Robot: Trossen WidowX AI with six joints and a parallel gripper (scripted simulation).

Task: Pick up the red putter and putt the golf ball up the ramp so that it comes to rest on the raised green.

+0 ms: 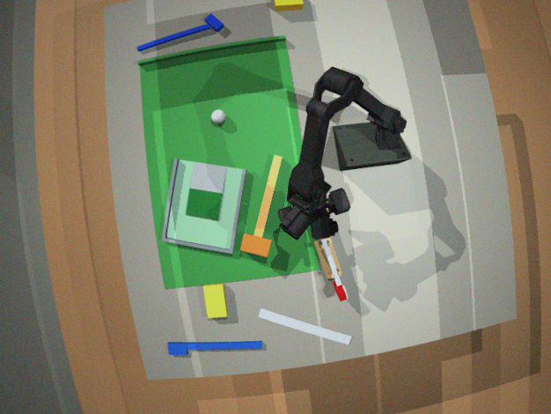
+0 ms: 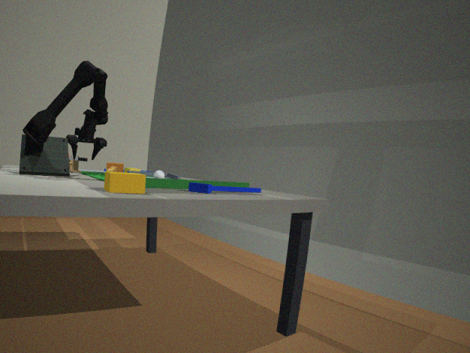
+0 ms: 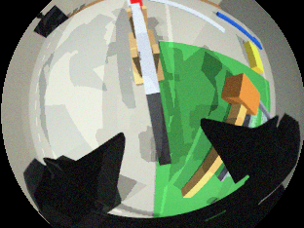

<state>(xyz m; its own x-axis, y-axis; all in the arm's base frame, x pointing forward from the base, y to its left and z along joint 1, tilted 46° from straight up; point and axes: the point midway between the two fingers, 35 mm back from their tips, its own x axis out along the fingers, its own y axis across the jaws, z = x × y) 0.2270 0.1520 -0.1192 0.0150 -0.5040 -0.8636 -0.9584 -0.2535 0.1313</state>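
My gripper tip is 40 mm past the red putter and 110 mm to the right of it. Also, from my gripper tip: green mat: 250 mm ahead, 190 mm to the right, 60 mm below; wooden stand: 40 mm behind, 120 mm to the left, 30 mm below; white bar: 40 mm ahead, 340 mm to the left, 60 mm below.
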